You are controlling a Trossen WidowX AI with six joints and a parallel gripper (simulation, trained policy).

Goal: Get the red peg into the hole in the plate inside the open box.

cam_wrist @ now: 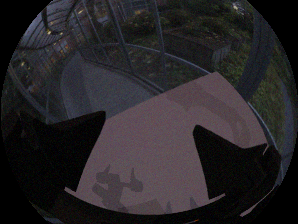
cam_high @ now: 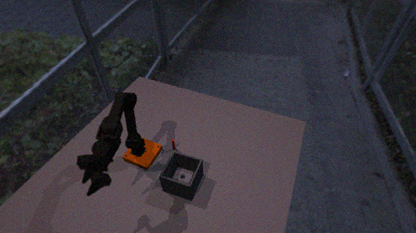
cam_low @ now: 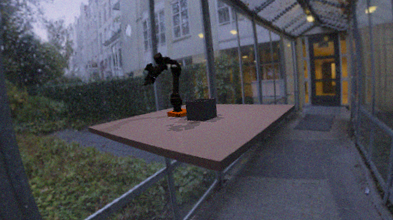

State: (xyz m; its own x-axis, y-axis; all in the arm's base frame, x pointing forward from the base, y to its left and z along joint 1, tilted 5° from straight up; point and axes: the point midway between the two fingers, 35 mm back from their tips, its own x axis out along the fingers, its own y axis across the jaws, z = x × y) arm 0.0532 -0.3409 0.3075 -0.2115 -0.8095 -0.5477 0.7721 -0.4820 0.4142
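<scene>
Now: gripper tip 110 mm short of the red peg, 490 mm to the right of it and 260 mm above it.
</scene>
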